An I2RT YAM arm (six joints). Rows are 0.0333 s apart.
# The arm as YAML. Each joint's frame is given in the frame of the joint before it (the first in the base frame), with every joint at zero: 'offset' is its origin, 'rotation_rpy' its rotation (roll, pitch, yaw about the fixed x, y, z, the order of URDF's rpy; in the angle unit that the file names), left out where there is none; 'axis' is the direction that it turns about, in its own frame. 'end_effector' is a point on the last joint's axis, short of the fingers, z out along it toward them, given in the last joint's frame.
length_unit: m
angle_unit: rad
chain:
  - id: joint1
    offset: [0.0, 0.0, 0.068]
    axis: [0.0, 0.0, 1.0]
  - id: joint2
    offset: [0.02, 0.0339, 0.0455]
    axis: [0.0, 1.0, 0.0]
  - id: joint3
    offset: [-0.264, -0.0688, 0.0]
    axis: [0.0, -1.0, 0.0]
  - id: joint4
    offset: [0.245, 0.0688, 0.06]
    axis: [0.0, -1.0, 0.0]
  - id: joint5
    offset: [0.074, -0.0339, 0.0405]
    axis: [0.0, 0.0, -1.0]
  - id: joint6
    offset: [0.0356, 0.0, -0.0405]
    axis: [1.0, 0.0, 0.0]
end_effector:
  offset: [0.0, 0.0, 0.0]
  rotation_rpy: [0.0, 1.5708, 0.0]
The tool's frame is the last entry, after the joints.
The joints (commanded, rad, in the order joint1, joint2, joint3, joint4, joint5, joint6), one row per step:
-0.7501, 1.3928, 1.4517, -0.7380, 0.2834, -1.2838
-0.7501, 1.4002, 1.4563, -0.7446, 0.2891, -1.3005
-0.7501, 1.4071, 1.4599, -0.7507, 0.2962, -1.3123
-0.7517, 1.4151, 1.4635, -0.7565, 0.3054, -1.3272
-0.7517, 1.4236, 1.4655, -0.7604, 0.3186, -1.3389
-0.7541, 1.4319, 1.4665, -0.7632, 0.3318, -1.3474
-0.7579, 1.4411, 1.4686, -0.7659, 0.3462, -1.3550
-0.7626, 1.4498, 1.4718, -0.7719, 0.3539, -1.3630
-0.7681, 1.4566, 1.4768, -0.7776, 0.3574, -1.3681
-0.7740, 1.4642, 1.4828, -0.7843, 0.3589, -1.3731
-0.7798, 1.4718, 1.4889, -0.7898, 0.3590, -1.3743
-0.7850, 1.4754, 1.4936, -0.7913, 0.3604, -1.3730
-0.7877, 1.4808, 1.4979, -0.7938, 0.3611, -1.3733
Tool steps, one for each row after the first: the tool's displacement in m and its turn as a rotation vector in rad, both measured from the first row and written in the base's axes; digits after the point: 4 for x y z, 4 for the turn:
0.0009, -0.0011, -0.0011, -0.0021, 0.0212, 0.0057
0.0017, -0.0022, -0.0023, -0.0030, 0.0396, 0.0075
0.0024, -0.0039, -0.0038, -0.0053, 0.0618, 0.0080
0.0034, -0.0055, -0.0058, -0.0080, 0.0837, 0.0053
0.0039, -0.0076, -0.0080, -0.0097, 0.1032, -0.0017
0.0042, -0.0101, -0.0101, -0.0116, 0.1224, -0.0114
0.0043, -0.0125, -0.0120, -0.0094, 0.1402, -0.0164
0.0039, -0.0147, -0.0127, -0.0069, 0.1510, -0.0210
0.0036, -0.0171, -0.0135, -0.0029, 0.1614, -0.0244
0.0034, -0.0194, -0.0142, 0.0020, 0.1673, -0.0291
0.0027, -0.0211, -0.0139, 0.0024, 0.1674, -0.0362
0.0030, -0.0226, -0.0143, 0.0048, 0.1705, -0.0390

